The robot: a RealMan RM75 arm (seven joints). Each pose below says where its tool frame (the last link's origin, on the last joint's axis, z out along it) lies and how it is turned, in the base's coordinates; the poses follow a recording.
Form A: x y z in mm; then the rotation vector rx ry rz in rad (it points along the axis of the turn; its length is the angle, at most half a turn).
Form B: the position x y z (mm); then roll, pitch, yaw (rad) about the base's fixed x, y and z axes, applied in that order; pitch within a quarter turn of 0, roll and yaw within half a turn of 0. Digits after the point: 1 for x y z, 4 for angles.
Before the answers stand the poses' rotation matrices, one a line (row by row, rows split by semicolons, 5 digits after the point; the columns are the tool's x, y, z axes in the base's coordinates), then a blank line. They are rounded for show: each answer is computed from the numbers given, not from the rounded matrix.
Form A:
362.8, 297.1, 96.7, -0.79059, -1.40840, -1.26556
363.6, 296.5, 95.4, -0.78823, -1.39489, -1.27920
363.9, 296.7, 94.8, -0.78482, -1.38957, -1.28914
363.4, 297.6, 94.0, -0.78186, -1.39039, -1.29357
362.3, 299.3, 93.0, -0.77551, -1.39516, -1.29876
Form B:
-0.24560 0.93361 -0.26086; -0.15992 0.22640 0.96082; 0.95609 0.27769 0.09370
-0.24527 0.93582 -0.25313; -0.17137 0.21515 0.96143; 0.95419 0.27919 0.10760
-0.24840 0.93610 -0.24902; -0.17822 0.20852 0.96164; 0.95212 0.28325 0.11504
-0.25214 0.93526 -0.24844; -0.18040 0.20680 0.96161; 0.95073 0.28728 0.11658
-0.25952 0.93282 -0.24998; -0.18267 0.20677 0.96119; 0.94831 0.29511 0.11674

362.8, 297.1, 96.7, 1.2454, -1.2734, -2.5644
363.6, 296.5, 95.4, 1.2029, -1.2669, -2.5318
363.9, 296.7, 94.8, 1.1850, -1.2601, -2.5192
363.4, 297.6, 94.0, 1.1853, -1.2556, -2.5206
362.3, 299.3, 93.0, 1.1941, -1.2479, -2.5283

